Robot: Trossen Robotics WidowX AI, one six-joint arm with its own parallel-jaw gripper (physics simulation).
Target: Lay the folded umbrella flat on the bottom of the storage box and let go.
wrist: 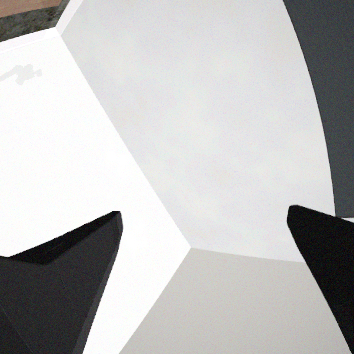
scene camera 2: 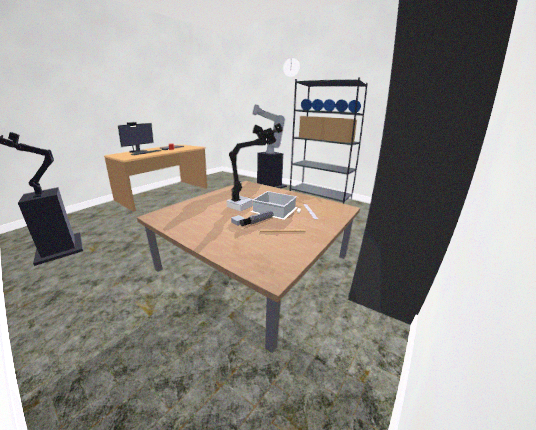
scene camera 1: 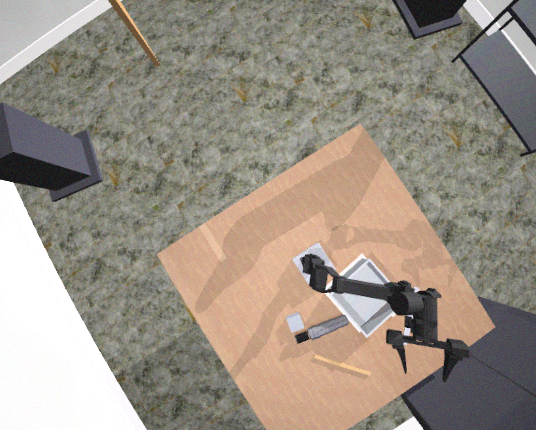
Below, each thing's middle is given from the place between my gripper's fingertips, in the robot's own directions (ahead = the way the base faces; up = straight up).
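White storage box (scene camera 1: 368, 314): 56 cm below my hand, 4 cm behind it, 7 cm to the left of it.
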